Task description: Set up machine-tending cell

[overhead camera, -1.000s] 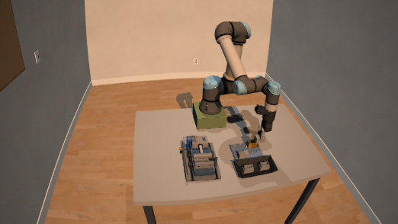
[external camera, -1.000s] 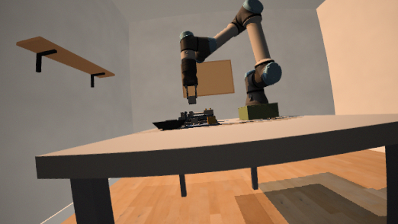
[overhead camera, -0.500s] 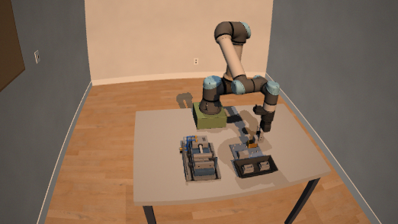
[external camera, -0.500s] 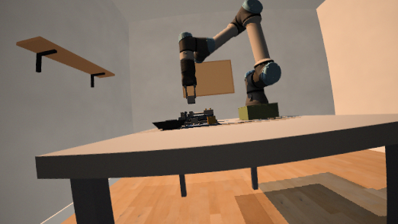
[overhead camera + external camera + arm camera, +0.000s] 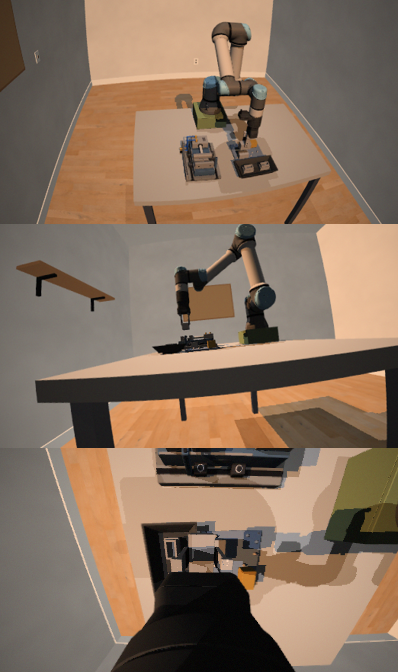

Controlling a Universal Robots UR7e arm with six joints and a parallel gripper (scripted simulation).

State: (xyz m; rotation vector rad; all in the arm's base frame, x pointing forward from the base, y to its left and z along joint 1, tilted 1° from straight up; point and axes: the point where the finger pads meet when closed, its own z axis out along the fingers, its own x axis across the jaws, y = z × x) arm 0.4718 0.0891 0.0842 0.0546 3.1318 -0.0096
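Right now my hand is 5 cm past the vise, 23 cm to the left of it and 13 cm above it. The rest, counted from my hand: brass blank 13 cm behind, 11 cm to the left, 14 cm below.
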